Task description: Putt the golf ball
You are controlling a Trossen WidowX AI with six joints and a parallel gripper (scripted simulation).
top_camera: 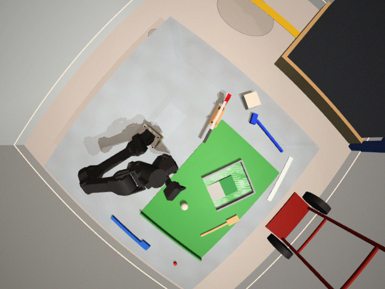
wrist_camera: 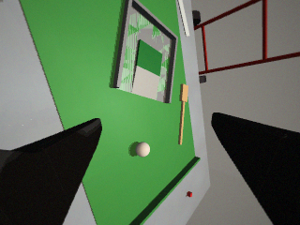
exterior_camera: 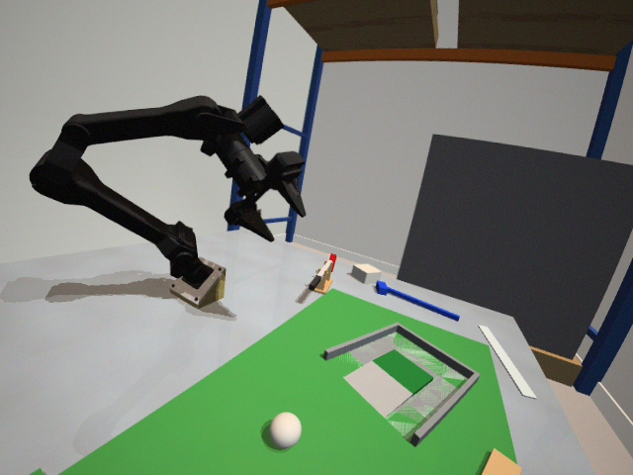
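Right now the red putter is 6 cm behind my gripper tip, 34 cm to the left of it and 19 cm below it. Round my gripper tip: green mat: 22 cm ahead, 24 cm below; then wooden stand: 6 cm behind, 35 cm to the left, 21 cm below; then white golf ball: 14 cm ahead, 15 cm to the right, 22 cm below.
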